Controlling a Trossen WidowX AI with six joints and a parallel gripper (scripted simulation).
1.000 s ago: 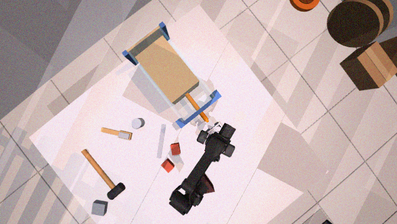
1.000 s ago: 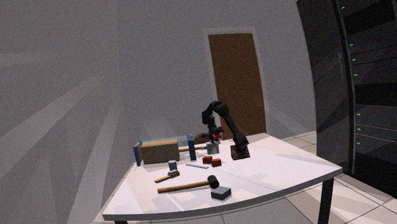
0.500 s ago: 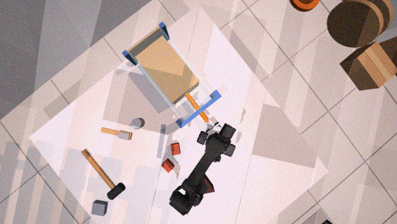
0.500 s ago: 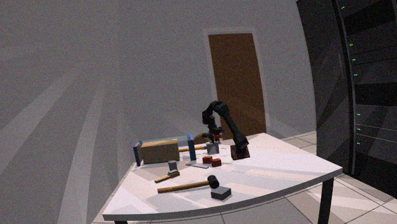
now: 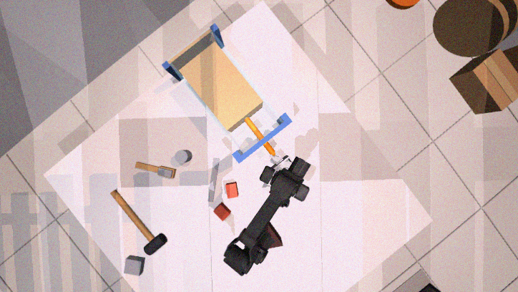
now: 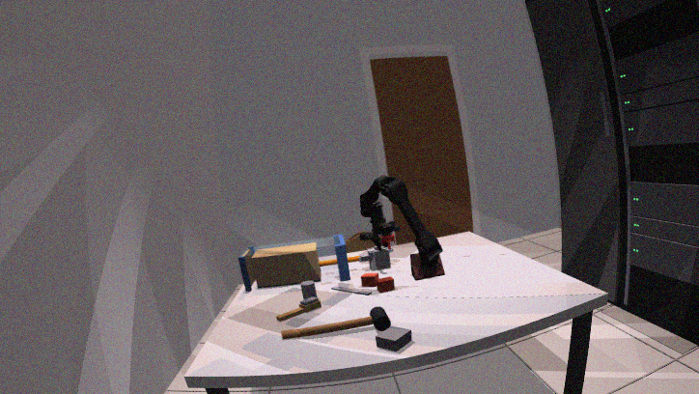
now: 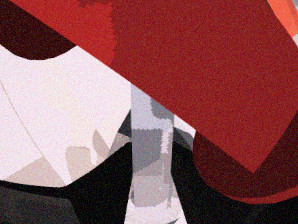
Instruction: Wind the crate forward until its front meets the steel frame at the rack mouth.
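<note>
My gripper tip is 20 mm below the grey crank bar and 10 mm to the right of it. The rest, counted from my gripper tip: grey winch 60 mm below, 50 mm to the right; then red knob 50 mm to the left, 50 mm above, 20 mm behind; then blue steel frame 180 mm ahead, 60 mm to the right, 20 mm above.
</note>
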